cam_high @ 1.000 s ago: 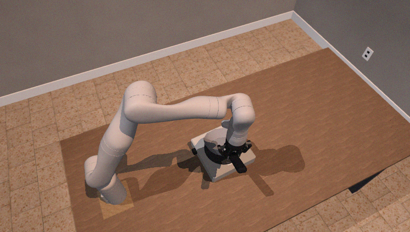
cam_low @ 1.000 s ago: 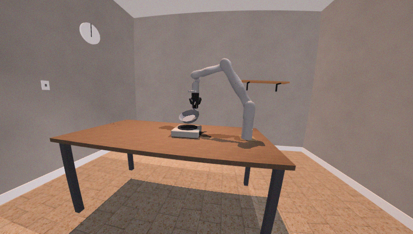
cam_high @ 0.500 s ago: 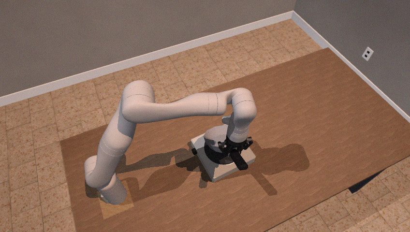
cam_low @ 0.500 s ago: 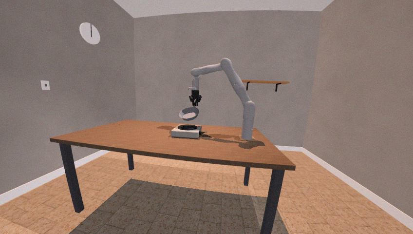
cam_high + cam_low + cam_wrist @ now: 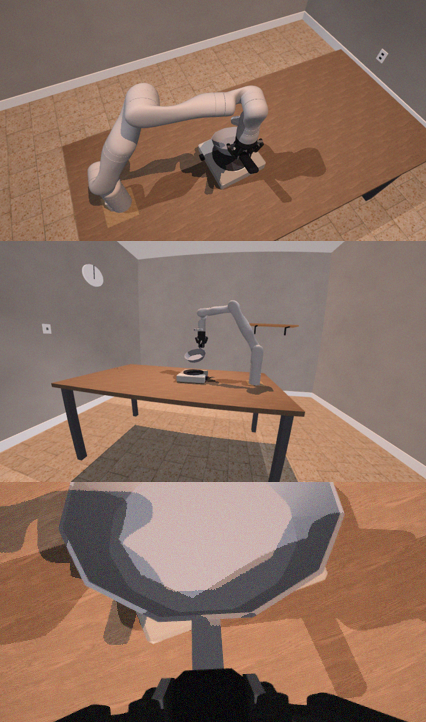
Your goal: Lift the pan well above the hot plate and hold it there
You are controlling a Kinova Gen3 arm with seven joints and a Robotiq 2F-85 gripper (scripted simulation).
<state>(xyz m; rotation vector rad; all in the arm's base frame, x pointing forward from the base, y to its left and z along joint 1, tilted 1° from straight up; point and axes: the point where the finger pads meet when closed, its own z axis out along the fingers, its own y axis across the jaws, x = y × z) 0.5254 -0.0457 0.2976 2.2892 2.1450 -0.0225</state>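
Now: hand 6 cm to the right of the grey pan and 5 cm above it. From my hand the other things lie so: hot plate 27 cm below, 14 cm to the left, 1 cm behind.
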